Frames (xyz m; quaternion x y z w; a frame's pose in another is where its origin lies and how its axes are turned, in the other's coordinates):
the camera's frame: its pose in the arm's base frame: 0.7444 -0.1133 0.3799 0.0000 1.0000 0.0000 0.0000
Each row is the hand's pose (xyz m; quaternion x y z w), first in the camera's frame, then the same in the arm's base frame.
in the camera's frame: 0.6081 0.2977 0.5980 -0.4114 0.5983 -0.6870 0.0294
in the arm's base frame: 0.1363 0.1844 -0.2181 0.6870 -0.0294 -0.4114 0.5983
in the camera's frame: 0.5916 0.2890 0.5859 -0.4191 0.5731 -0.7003 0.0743
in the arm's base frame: 0.1528 0.1757 -0.2060 0.7003 -0.0743 -0.4191 0.5731
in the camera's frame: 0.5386 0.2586 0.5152 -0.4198 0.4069 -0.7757 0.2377
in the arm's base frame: 0.2058 0.1453 -0.1353 0.7757 -0.2377 -0.4198 0.4069
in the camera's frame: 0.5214 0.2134 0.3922 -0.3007 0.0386 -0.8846 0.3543
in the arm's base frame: 0.2230 0.1001 -0.0123 0.8846 -0.3543 -0.3007 0.0386
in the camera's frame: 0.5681 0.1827 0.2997 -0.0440 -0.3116 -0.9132 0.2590
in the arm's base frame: 0.1763 0.0694 0.0802 -0.9132 0.2590 0.0440 0.3116
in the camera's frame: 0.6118 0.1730 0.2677 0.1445 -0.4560 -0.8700 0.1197
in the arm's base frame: 0.1326 0.0597 0.1122 -0.8700 0.1197 -0.1445 0.4560
